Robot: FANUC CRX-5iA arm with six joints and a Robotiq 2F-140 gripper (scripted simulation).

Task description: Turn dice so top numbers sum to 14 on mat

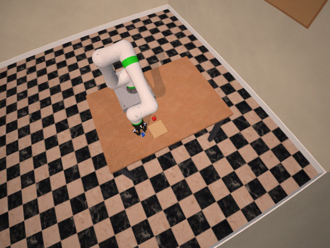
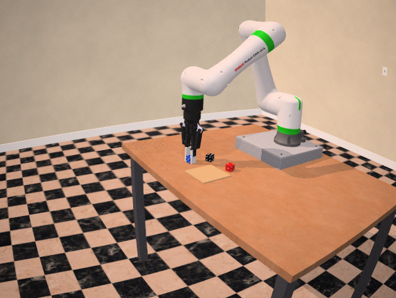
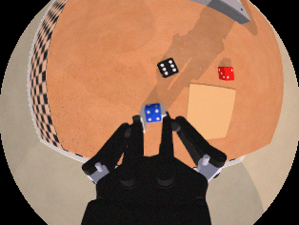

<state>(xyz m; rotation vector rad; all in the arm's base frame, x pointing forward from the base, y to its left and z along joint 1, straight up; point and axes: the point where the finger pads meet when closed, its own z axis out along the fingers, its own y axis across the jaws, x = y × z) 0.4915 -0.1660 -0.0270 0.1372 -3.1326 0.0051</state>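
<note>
Now: the tan mat 140 mm to the left of my hand, 30 mm below it and 20 mm ahead of it. The rest, counted from my hand: blue die: 20 mm below; black die: 90 mm behind, 30 mm to the left, 20 mm below; red die: 170 mm to the left, 90 mm behind, 20 mm below.
</note>
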